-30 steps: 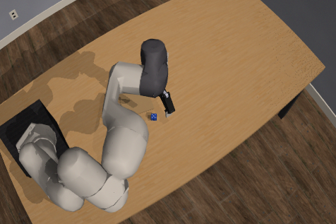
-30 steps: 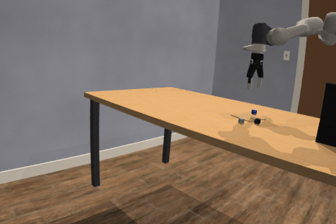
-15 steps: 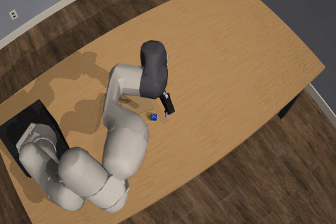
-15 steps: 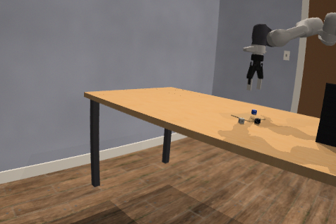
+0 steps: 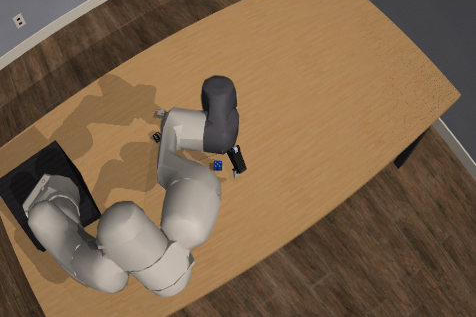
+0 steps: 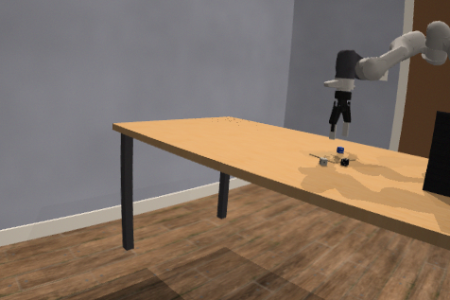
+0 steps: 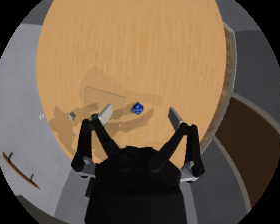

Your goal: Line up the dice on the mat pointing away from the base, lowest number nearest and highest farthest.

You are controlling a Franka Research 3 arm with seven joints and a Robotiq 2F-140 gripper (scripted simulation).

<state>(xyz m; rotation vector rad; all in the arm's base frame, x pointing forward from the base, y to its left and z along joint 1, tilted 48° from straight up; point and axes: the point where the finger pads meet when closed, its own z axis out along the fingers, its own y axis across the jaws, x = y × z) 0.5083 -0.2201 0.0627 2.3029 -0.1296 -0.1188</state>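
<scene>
My hand is 20 mm past the blue die, 10 mm to the right of it and 60 mm above it. From my hand the other things lie so: white die 50 mm behind, 280 mm to the left, 60 mm below; then thin tan mat 30 mm behind, 130 mm to the left, 70 mm below; then black die 110 mm behind, 220 mm to the left, 60 mm below.
</scene>
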